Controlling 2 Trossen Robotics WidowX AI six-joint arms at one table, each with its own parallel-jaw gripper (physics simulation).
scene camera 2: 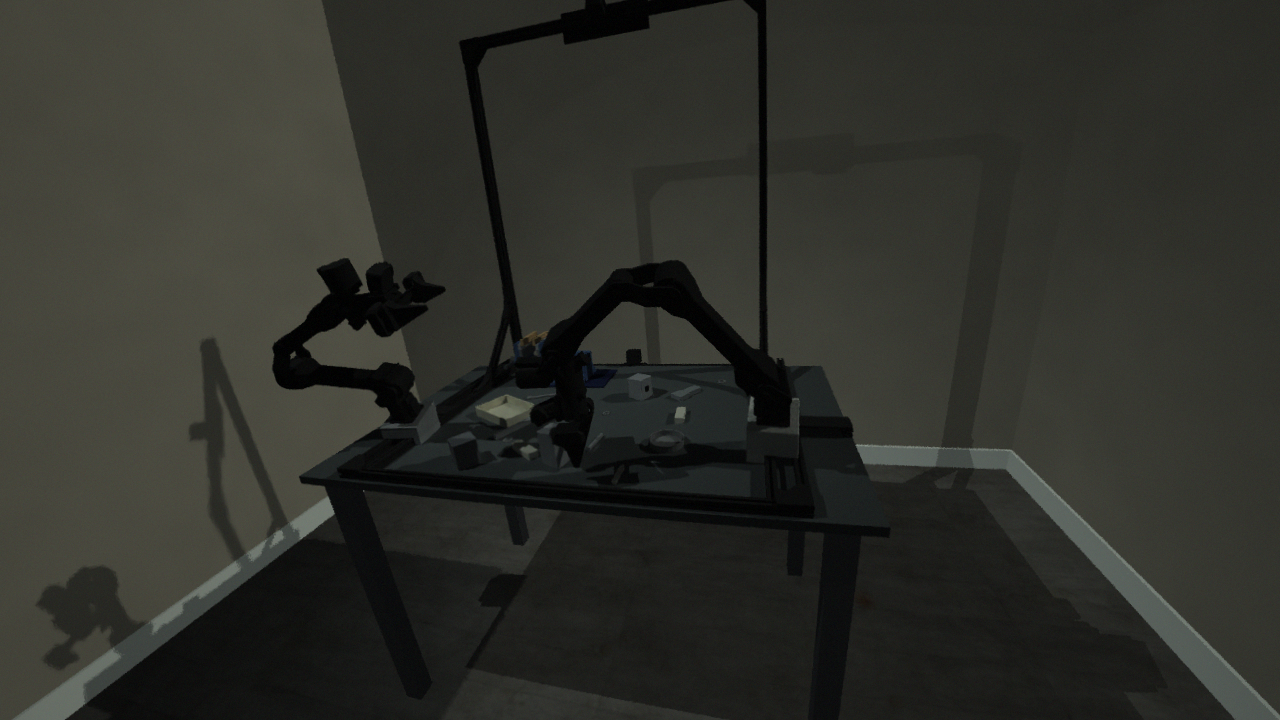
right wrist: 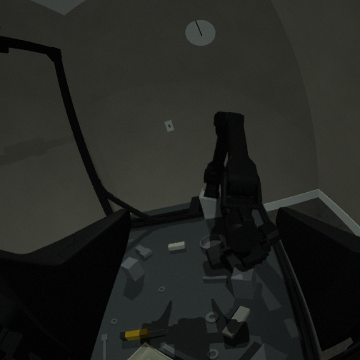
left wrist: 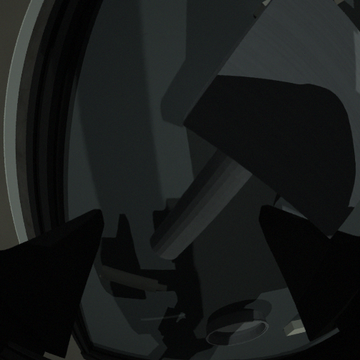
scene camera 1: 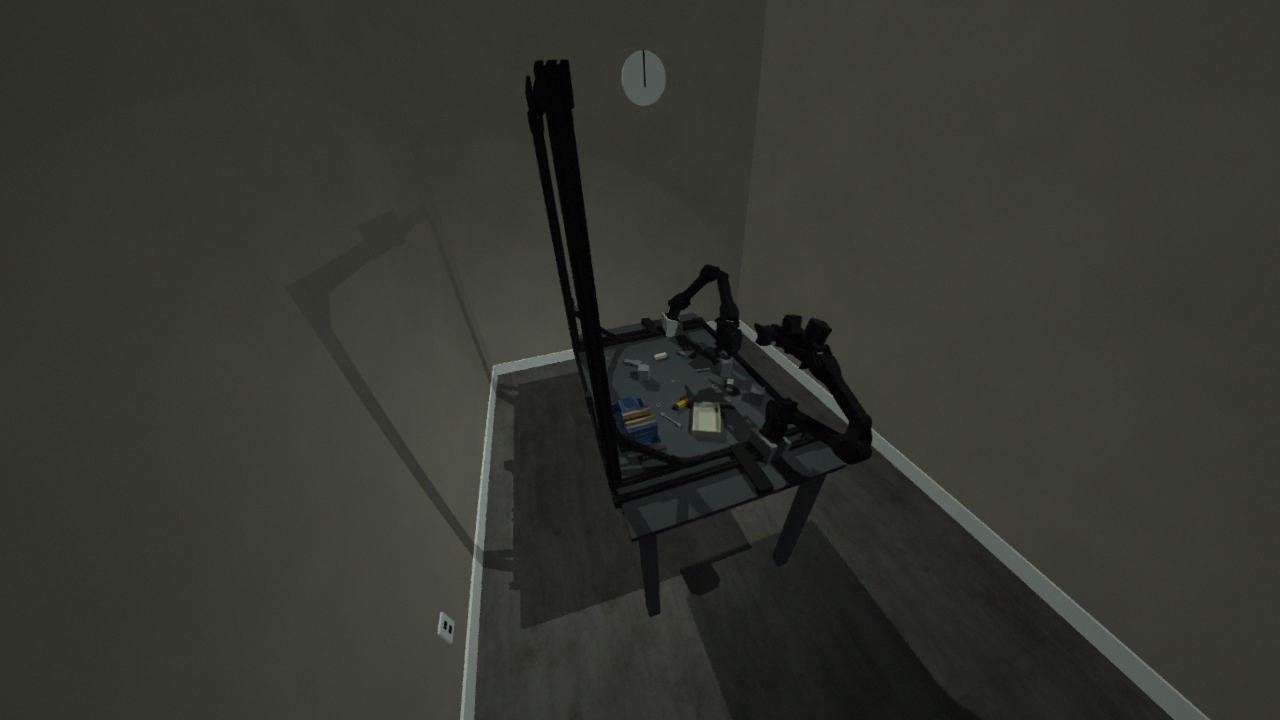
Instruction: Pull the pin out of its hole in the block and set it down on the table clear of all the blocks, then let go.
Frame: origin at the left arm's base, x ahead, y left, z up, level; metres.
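Where they show: left gripper, fingertip midpoint: [scene camera 2: 580, 457]; right gripper, fingertip midpoint: [scene camera 2: 436, 298] [scene camera 1: 763, 324]; left arm's base at its link origin: [scene camera 2: 773, 413] [scene camera 1: 672, 317]; right arm's base at its link origin: [scene camera 2: 407, 414] [scene camera 1: 771, 435].
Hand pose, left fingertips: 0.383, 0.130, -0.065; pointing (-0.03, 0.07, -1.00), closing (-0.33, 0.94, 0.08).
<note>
Each offset is from my left fingertips to the centre of the thing, as dx, dy, dz.
The pin [left wrist: 200, 205] is a grey rod that sticks out sideways from a pale grey block {+0.065, -0.012, +0.015} [left wrist: 280, 55] [right wrist: 243, 285] [scene camera 2: 548, 449] [scene camera 1: 725, 365]; its inner end meets the block's shadowed face. My left gripper [left wrist: 183, 216] is open and empty, low over the pin, with one fingertip on either side of it and apart from it in the left wrist view. In scene camera 2 the left gripper [scene camera 2: 574, 440] is beside the block and hides the pin. My right gripper [scene camera 2: 434, 299] is open and empty, raised high away from the block.
A ring [left wrist: 257, 307] and a slim rod [left wrist: 130, 280] lie near the pin. A loose grey rod [right wrist: 215, 278] lies beside the block. Other blocks {-0.009, -0.376, +0.005} [scene camera 2: 639, 385] {+0.271, +0.033, +0.005} [scene camera 2: 463, 450], a cream tray {+0.326, -0.204, -0.012} [scene camera 2: 505, 422], a yellow screwdriver [right wrist: 136, 335] and a cream bar [right wrist: 236, 321] are on the table.
</note>
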